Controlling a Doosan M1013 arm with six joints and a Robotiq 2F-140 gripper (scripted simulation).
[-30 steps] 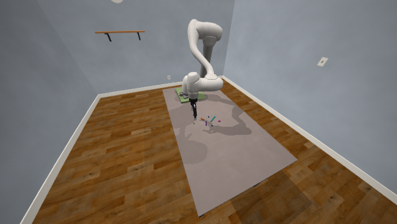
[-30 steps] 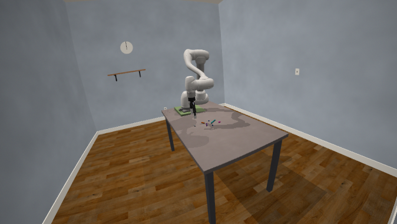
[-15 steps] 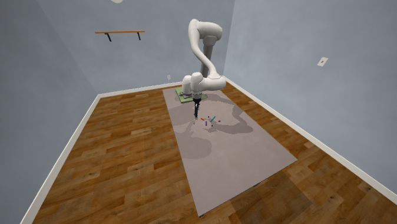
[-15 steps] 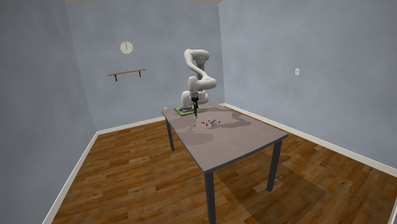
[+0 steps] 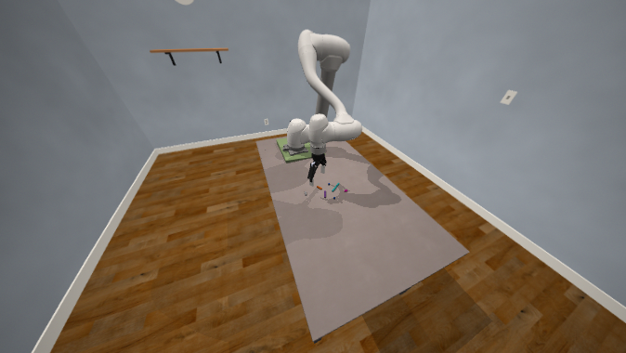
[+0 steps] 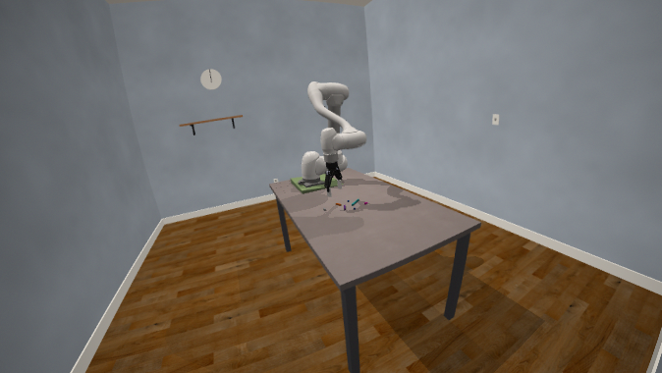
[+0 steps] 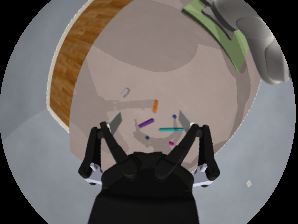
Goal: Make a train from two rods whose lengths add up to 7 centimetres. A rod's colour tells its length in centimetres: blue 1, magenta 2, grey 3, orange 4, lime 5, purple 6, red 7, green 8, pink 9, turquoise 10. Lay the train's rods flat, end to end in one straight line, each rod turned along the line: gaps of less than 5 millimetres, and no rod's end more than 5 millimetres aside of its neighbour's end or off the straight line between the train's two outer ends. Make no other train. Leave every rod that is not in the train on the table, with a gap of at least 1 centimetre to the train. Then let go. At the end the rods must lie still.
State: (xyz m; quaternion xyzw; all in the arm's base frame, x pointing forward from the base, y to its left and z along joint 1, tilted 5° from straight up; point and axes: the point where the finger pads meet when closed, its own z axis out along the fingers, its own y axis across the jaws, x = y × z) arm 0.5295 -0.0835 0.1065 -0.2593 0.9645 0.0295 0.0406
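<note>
The orange rod is 2 cm to the left of my hand and 10 cm below it. Also, from my hand: purple rod: 7 cm ahead, 2 cm to the left, 10 cm below; blue rod: 10 cm to the left, 10 cm below; grey rod: 9 cm to the right, 10 cm below.
</note>
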